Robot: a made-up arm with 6 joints.
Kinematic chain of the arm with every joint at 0, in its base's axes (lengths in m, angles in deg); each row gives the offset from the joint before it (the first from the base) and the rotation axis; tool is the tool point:
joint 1: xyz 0 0 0.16 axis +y
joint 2: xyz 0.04 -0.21 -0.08 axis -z
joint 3: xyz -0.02 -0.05 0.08 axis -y
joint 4: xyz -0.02 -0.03 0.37 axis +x
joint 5: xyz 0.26 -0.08 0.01 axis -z
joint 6: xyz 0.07 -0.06 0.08 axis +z
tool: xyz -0.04 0.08 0
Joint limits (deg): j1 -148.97..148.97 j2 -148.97..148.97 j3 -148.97..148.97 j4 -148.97..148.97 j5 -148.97..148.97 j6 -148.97..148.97
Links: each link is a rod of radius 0.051 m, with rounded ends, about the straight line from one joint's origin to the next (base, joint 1, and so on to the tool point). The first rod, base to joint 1, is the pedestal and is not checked.
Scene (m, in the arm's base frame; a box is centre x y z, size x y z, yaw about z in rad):
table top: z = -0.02
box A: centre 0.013 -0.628 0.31 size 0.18 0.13 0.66 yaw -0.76
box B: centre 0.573 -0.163 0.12 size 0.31 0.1 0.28 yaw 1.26
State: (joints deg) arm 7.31 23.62 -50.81 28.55 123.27 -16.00
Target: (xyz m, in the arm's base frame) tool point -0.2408 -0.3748 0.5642
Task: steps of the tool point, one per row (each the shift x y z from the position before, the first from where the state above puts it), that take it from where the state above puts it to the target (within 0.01 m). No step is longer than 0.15 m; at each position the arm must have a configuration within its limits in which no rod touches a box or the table.
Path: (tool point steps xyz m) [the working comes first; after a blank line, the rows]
Joints at the target: -11.81 61.38 19.44 23.30 135.28 -21.60
Straight joint move there: touches box A.

1: -0.0236 0.0132 0.0931
2: -0.0398 0.0218 0.0817
3: -0.0527 0.0287 0.0670
4: -0.0620 0.0338 0.0502
5: -0.0673 0.0368 0.0324
6: -0.0693 0.0381 0.0144
7: -0.1010 0.0440 0.0128
8: -0.0884 0.0655 -0.0046
9: -0.0692 0.0823 -0.0202
10: -0.0069 -0.0296 0.0274
11: -0.0008 -0.0439 0.0220
12: 0.0055 -0.0601 0.0103

